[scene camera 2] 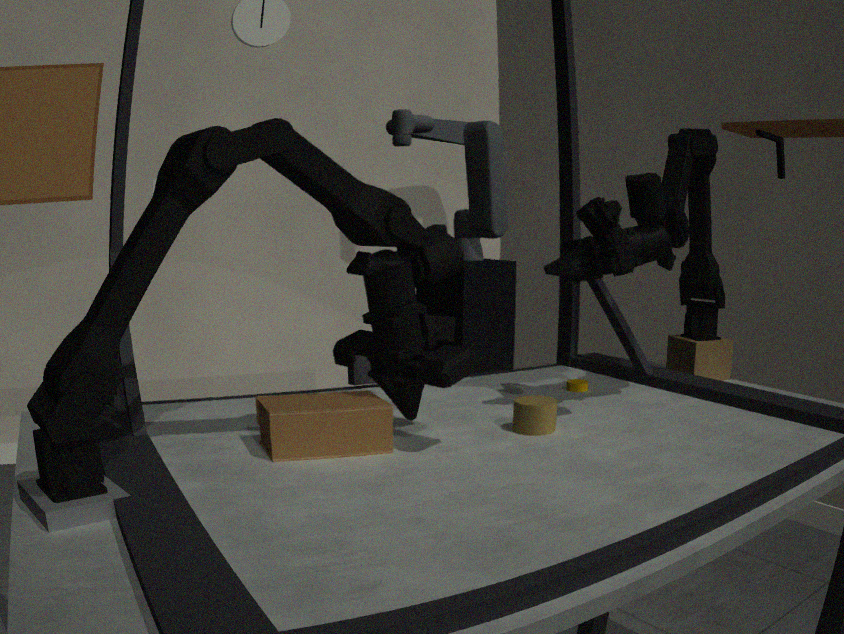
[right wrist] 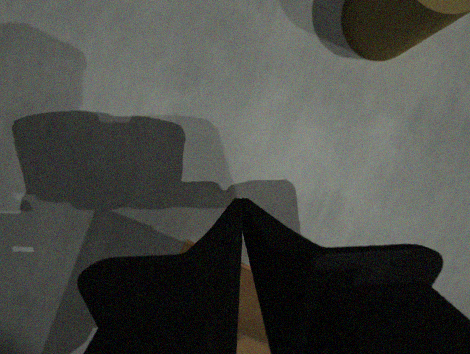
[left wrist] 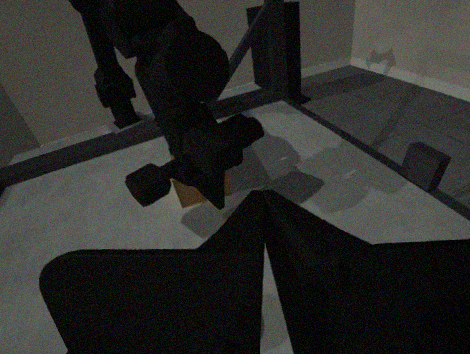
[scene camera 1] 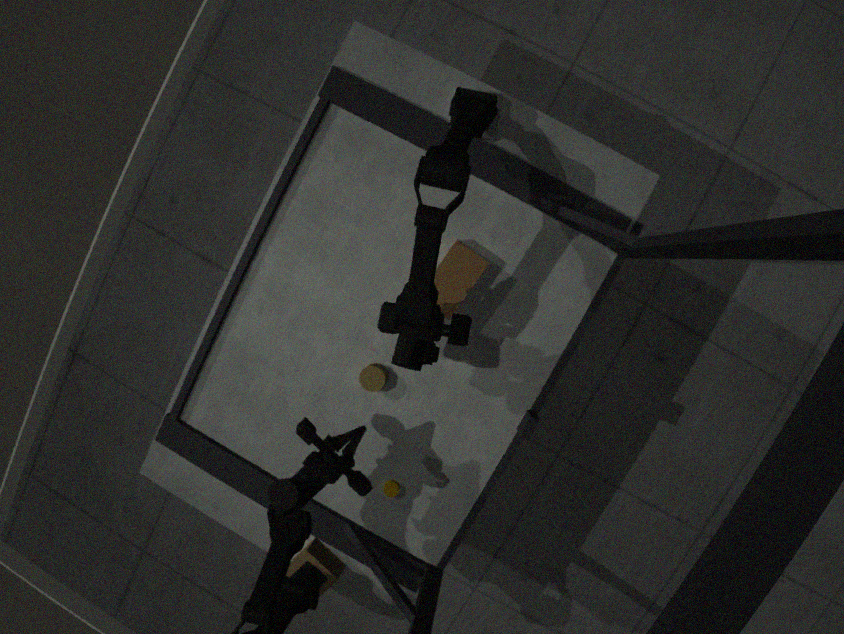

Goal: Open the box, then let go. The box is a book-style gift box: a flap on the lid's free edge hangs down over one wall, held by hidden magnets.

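Places are measured from the left arm's base along level axes (x ahead, y left, z up), in millimetres.
Pixels of known places: left gripper, fingertip midpoint: [scene camera 2: 545, 270] [left wrist: 261, 200] [scene camera 1: 365, 426]; right gripper, fingertip midpoint: [scene camera 2: 411, 418] [right wrist: 240, 204] [left wrist: 220, 207]; left arm's base, origin of the base link: [scene camera 2: 701, 337] [scene camera 1: 309, 578]; right arm's base, origin of the base link: [scene camera 2: 71, 487] [left wrist: 127, 121] [scene camera 1: 475, 113].
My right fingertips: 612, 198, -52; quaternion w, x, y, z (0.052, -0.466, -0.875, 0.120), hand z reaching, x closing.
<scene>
Ahead of a thing's pixels: the offset from my right fingertips to its top centre, as dx, dy, dz. Level surfaces: height alone.
The orange-brown gift box {+119, +34, +36} [scene camera 1: 465, 267] [scene camera 2: 334, 434] [left wrist: 190, 195] [right wrist: 252, 325] sits on the table with its lid lying flat. I cannot tell which wall the flap hangs over. My right gripper [scene camera 2: 409, 416] [left wrist: 220, 207] [right wrist: 240, 204] is shut and empty, pointing down just off the box's right end in scene camera 2; I cannot tell whether it touches the box. In scene camera 1 the right arm hides its fingertips and part of the box. My left gripper [scene camera 1: 363, 428] [scene camera 2: 547, 270] [left wrist: 261, 200] is shut and empty, raised well away from the box.
A tan cylinder {-163, +15, +18} [scene camera 1: 373, 377] [scene camera 2: 534, 414] [right wrist: 385, 30] stands on the table {dz -24} [scene camera 1: 286, 272] [scene camera 2: 436, 518] between the arms. A small yellow disc {-332, -192, -9} [scene camera 1: 390, 488] [scene camera 2: 577, 385] lies nearer the left arm. A dark frame rail [scene camera 1: 231, 453] [scene camera 2: 518, 595] borders the table.
</scene>
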